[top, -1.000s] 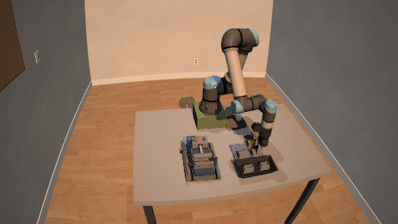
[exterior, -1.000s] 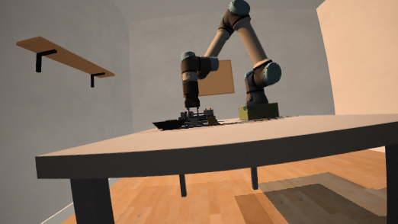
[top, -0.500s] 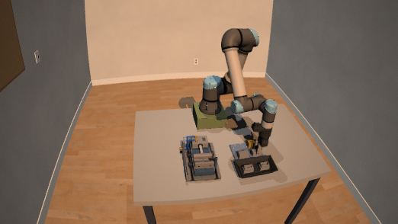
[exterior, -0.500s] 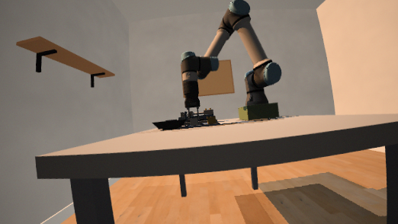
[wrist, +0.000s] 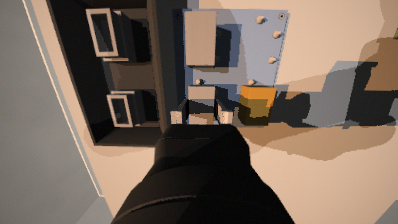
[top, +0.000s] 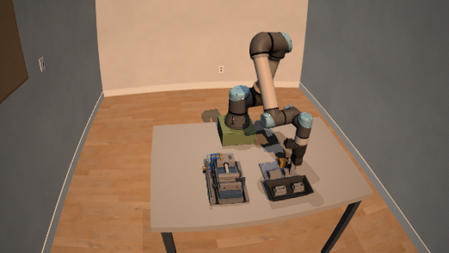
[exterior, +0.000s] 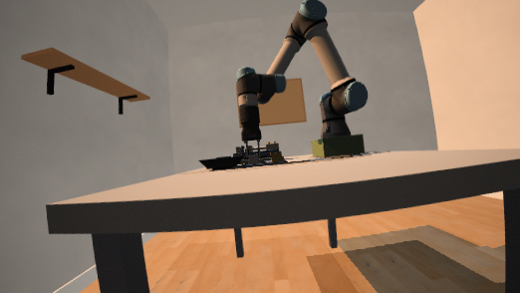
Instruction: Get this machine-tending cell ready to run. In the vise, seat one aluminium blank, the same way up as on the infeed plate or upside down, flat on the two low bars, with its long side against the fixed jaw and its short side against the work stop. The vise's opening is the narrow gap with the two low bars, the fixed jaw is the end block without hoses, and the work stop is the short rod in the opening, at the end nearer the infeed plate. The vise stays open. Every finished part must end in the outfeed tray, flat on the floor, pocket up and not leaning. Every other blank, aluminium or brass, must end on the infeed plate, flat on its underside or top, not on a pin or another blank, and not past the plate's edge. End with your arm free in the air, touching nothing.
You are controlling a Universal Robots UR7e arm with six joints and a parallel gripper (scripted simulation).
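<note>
The brass blank is 9 cm behind my hand and 3 cm below it. Also, from my hand: vise (34 cm to the right, 1 cm below, 1 cm behind).
</note>
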